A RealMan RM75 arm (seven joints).
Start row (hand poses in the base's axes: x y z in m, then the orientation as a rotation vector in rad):
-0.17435, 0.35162, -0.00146, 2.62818, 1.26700, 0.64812
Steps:
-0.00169, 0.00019, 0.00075, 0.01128, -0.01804, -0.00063
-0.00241, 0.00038, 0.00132, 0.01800, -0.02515, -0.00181
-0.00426, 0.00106, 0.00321, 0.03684, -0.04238, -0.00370
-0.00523, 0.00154, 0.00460, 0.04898, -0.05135, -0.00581
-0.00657, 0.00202, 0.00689, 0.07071, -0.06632, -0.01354
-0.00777, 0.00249, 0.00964, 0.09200, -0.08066, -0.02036
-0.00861, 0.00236, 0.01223, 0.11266, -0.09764, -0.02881
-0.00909, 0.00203, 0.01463, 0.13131, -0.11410, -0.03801
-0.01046, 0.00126, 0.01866, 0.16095, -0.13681, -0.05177
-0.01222, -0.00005, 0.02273, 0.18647, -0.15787, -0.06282
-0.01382, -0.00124, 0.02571, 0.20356, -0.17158, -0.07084
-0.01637, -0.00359, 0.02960, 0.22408, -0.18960, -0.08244
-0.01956, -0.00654, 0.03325, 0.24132, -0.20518, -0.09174
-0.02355, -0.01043, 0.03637, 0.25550, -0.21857, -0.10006
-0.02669, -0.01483, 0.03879, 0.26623, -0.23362, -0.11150
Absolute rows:
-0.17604, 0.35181, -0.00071, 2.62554, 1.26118, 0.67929
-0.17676, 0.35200, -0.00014, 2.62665, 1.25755, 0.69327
-0.17861, 0.35268, 0.00175, 2.63064, 1.24993, 0.72942
-0.17958, 0.35316, 0.00314, 2.63490, 1.24425, 0.75001
-0.18092, 0.35364, 0.00543, 2.64479, 1.22863, 0.78498
-0.18212, 0.35411, 0.00818, 2.65398, 1.21417, 0.81908
-0.18296, 0.35398, 0.01077, 2.66112, 1.19633, 0.85563
-0.18344, 0.35365, 0.01317, 2.66702, 1.17737, 0.88974
-0.18481, 0.35288, 0.01720, 2.67779, 1.14894, 0.94002
-0.18657, 0.35157, 0.02127, 2.68480, 1.12462, 0.98532
-0.18817, 0.35038, 0.02425, 2.68966, 1.10728, 1.01508
-0.19072, 0.34803, 0.02814, 2.69461, 1.08282, 1.05226
-0.19391, 0.34508, 0.03179, 2.69780, 1.06250, 1.08407
-0.19790, 0.34119, 0.03491, 2.69992, 1.04446, 1.11075
-0.20104, 0.33679, 0.03733, 2.69926, 1.02163, 1.13551

